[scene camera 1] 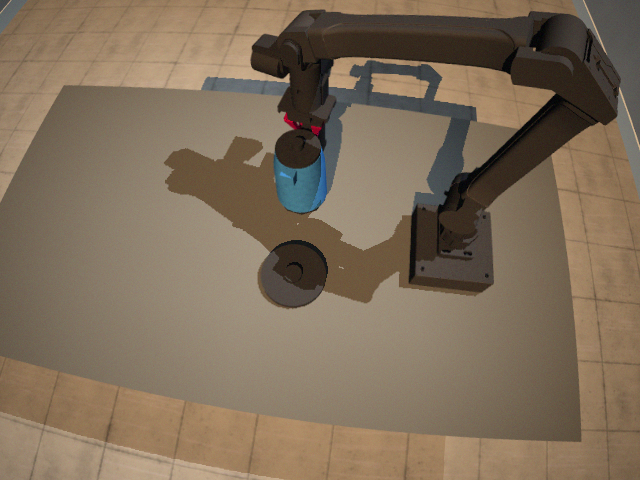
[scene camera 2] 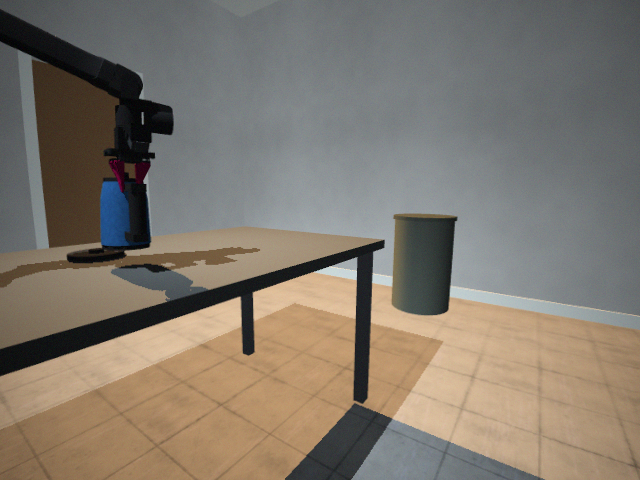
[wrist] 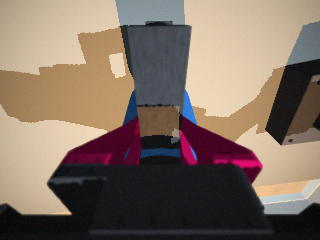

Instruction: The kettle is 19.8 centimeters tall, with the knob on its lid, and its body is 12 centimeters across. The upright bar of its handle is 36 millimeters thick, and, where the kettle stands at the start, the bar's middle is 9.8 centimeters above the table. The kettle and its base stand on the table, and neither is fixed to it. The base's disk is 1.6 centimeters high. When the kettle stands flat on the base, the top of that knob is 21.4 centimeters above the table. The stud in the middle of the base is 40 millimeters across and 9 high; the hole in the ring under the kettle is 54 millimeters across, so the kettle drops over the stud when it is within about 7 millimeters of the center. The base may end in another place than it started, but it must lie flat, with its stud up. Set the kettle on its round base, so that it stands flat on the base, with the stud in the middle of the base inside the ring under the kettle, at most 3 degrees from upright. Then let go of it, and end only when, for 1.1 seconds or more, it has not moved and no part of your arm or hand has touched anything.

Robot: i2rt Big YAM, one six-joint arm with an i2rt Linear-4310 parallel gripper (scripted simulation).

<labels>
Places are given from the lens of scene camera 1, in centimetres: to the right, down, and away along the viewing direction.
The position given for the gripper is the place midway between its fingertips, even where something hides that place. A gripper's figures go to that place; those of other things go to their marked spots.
gripper (scene camera 1: 308, 134): -2, -23, 82
kettle (scene camera 1: 303, 188): -3, -11, 81
kettle base (scene camera 1: 293, 275): -6, 8, 87
</labels>
